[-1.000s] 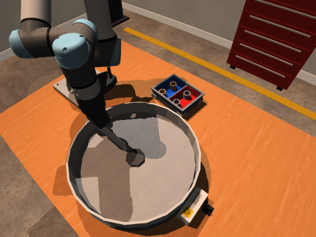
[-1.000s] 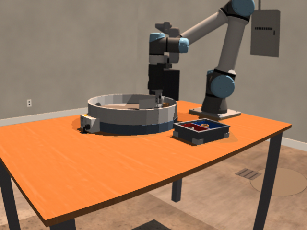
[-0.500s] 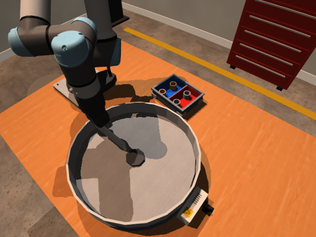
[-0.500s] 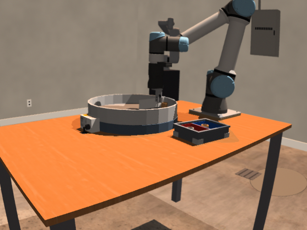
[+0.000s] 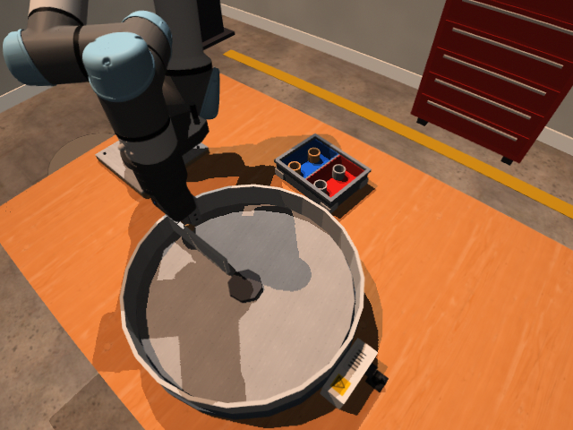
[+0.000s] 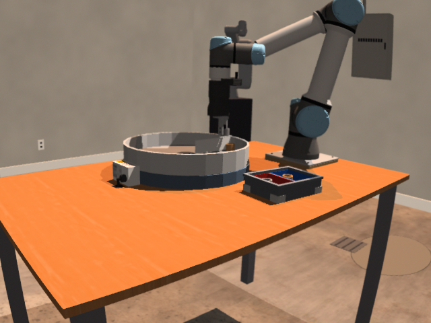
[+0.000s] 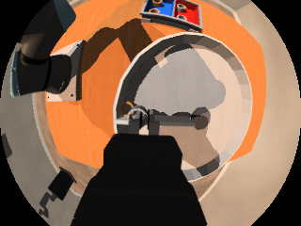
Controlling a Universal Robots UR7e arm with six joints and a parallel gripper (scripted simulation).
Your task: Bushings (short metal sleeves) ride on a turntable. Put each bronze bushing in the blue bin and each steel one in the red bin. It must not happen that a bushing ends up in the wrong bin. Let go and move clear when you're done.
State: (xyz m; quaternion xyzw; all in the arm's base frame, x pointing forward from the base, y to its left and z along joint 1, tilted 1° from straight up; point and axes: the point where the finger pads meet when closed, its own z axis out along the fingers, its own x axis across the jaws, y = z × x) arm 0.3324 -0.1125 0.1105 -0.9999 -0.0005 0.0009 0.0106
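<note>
My hand is 70 mm short of the bin, 340 mm to the right of it and 110 mm above it. From my hand the other things lie so: turntable: 150 mm ahead, 20 mm to the right, 80 mm below.
</note>
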